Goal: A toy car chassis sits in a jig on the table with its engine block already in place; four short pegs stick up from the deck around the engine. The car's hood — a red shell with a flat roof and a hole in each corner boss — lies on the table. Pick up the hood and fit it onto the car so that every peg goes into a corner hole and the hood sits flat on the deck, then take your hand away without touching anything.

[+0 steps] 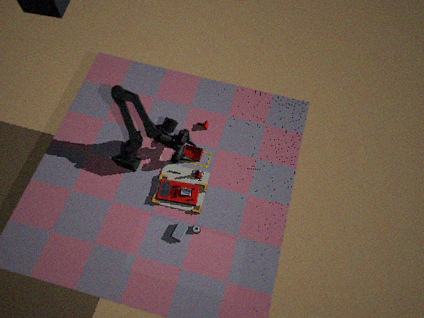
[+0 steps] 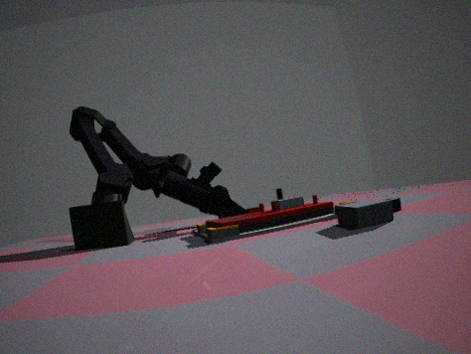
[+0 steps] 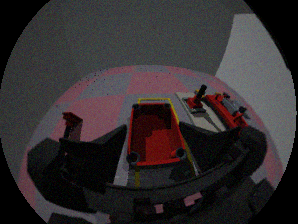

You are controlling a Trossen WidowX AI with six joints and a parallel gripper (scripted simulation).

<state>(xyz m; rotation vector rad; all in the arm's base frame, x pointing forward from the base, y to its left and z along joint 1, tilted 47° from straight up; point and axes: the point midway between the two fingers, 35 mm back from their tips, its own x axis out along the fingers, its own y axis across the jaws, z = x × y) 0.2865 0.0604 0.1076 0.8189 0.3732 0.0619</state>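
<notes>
Now: the red hood 10 mm below my gripper tip and 10 mm behind it. Also, from my gripper tip: grey engine block (220 mm to the right, 10 mm ahead, 10 mm above).
</notes>
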